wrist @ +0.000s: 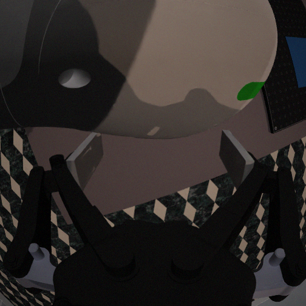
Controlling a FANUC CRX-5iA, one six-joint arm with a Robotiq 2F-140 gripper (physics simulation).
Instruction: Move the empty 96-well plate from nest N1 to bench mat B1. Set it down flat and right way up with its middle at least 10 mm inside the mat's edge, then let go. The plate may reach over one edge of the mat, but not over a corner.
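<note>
My gripper (160,142) is open, with its two grey pads wide apart and nothing between them. It hangs over the brownish table top (150,175), near the edge beyond which a patterned floor shows. The empty 96-well plate and nest N1 do not show in the wrist view. A blue patch (298,60) is partly in view at the upper right, on a dark perforated board; I cannot tell whether it is bench mat B1.
A large pale rounded arm part (200,45) with a green mark fills the top of the view and hides much of the table. The dark perforated board (287,105) lies at the right edge. The checkered floor (158,207) shows beyond the table edge.
</note>
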